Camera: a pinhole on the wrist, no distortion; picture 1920 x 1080 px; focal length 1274.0 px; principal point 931.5 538.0 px. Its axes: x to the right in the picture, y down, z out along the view. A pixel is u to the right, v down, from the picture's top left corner.
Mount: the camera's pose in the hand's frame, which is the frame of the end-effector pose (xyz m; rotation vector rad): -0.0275 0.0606 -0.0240 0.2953 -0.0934 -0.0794
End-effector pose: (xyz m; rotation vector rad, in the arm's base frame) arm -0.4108 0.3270 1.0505 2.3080 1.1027 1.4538
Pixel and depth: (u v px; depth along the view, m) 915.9 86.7 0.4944
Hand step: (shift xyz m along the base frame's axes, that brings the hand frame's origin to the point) 0.1897 0.1920 -0.3919
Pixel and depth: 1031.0 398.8 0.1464
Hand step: 0.0874 0.0000 -0.0766
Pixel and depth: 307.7 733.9 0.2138
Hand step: 0.1357 -0.0930 -0.1738
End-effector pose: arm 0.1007 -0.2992 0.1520 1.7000 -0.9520 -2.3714
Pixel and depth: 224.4 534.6 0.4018
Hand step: -0.1769 0.2936 0.2900
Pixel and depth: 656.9 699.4 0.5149
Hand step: -0.3422 0.2953 0.2408
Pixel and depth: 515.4 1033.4 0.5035
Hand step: -0.3840 0.2161 0.3504
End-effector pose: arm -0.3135 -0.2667 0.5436 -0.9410 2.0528 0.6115
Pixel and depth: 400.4 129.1 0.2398
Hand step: 0.2014 0.1379 0.0187
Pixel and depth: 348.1 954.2 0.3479
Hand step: 0.1727 0.3615 -0.0083
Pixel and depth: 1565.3 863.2 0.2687
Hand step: 0.0556 0.1670 -0.2148
